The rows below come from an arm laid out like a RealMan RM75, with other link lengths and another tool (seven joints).
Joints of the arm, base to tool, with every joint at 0 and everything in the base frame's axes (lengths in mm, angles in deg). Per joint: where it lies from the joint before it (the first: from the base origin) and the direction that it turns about. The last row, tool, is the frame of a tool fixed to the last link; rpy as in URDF.
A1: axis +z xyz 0 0 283.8
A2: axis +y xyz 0 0 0
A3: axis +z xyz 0 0 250.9
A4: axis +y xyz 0 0 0
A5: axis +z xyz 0 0 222.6
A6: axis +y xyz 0 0 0
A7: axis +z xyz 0 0 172.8
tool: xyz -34 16 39 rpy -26.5 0 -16
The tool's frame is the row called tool.
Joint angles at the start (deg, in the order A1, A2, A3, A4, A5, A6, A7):
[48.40, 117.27, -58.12, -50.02, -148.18, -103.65, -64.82]
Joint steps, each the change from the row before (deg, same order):
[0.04, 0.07, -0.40, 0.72, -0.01, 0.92, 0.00]
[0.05, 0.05, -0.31, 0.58, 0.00, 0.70, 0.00]
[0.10, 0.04, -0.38, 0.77, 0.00, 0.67, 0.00]
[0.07, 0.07, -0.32, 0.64, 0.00, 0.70, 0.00]
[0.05, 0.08, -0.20, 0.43, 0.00, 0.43, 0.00]
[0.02, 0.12, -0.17, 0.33, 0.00, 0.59, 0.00]
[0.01, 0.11, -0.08, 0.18, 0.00, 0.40, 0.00]
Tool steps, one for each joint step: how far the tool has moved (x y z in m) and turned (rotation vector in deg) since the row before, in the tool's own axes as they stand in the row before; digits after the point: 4 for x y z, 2 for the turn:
[-0.0006, -0.0004, 0.0033, -0.14, -0.21, 0.03]
[-0.0004, -0.0003, 0.0026, -0.09, -0.17, 0.01]
[-0.0006, -0.0010, 0.0028, 0.10, -0.25, -0.01]
[-0.0003, -0.0007, 0.0027, -0.03, -0.18, 0.01]
[-0.0001, -0.0008, 0.0019, 0.04, -0.10, 0.01]
[0.0003, -0.0002, 0.0021, -0.17, -0.02, 0.02]
[0.0004, -0.0001, 0.0015, -0.13, 0.03, 0.02]

